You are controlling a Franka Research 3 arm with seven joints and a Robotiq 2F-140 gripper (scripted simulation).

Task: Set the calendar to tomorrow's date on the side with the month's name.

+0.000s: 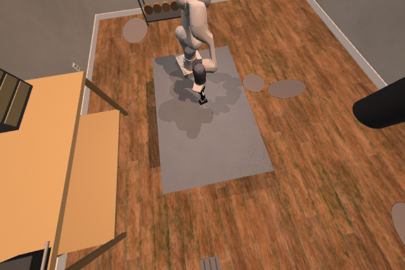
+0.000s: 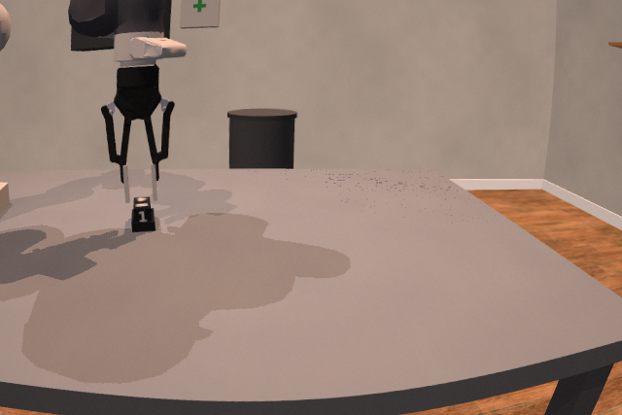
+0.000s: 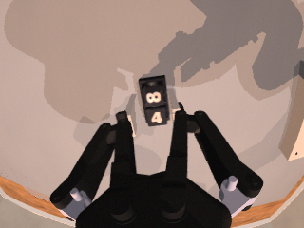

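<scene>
Right now my hand is 1 cm past the tray, 2 cm to the right of it and 7 cm above it.
</scene>
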